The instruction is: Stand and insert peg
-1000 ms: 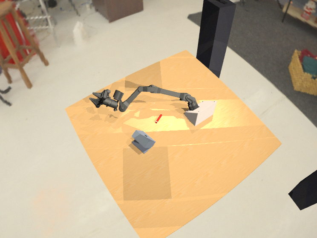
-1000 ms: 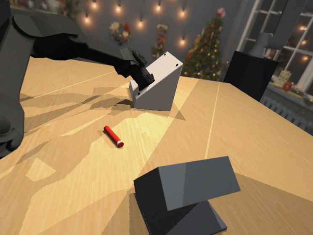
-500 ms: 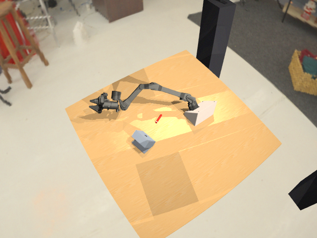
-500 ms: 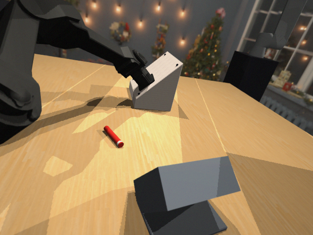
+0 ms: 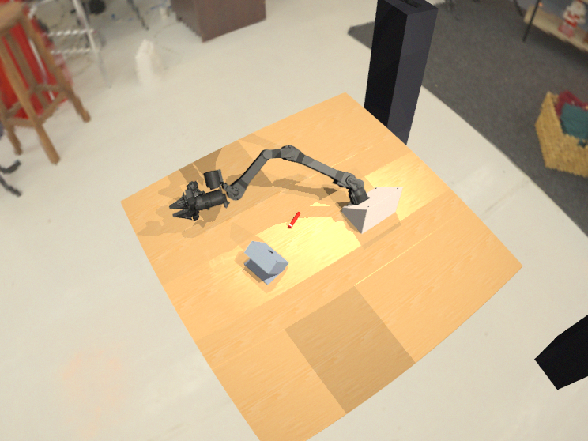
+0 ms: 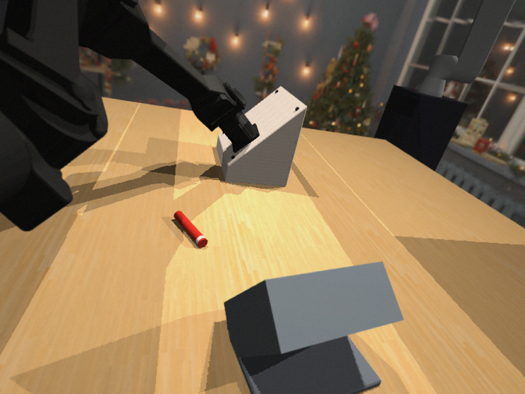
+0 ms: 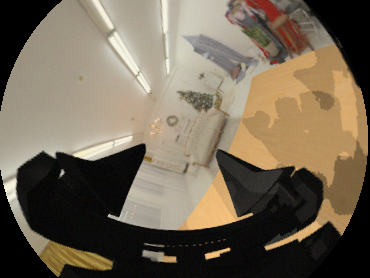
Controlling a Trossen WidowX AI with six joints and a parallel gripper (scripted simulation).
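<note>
My gripper tip is now 430 mm past the red peg, 160 mm to the right of it and 200 mm above it. From my gripper tip the other things lie so: grey sloped panel: 250 mm behind, 270 mm to the left, 160 mm below.
</note>
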